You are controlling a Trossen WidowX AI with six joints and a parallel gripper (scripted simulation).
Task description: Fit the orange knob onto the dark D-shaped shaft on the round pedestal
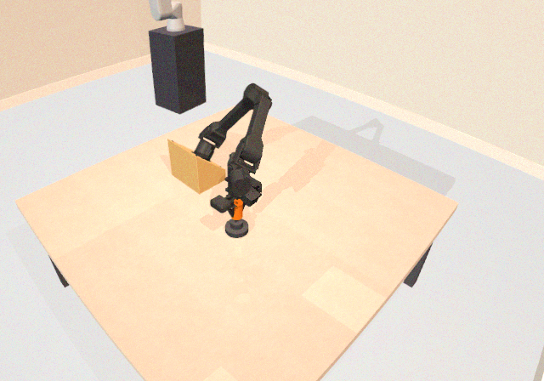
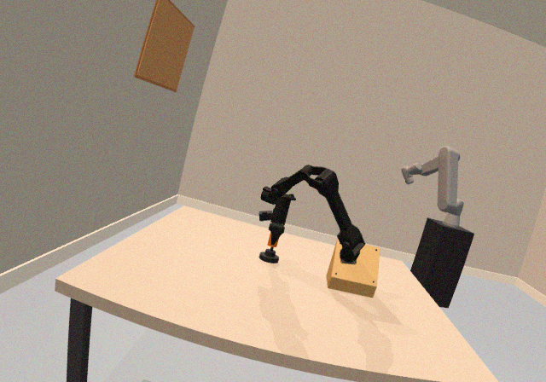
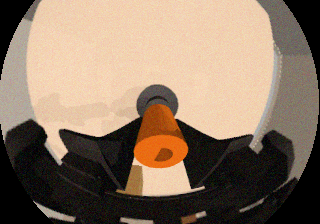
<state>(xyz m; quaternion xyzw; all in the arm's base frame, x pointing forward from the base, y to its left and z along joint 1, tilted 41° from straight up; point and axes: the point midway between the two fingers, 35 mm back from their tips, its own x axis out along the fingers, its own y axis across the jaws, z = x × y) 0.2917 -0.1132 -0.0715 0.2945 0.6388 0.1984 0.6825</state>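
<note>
Now: the orange knob 2 cm above my gripper tip. Also, from my gripper tip: dark round pedestal 4 cm below.
</note>
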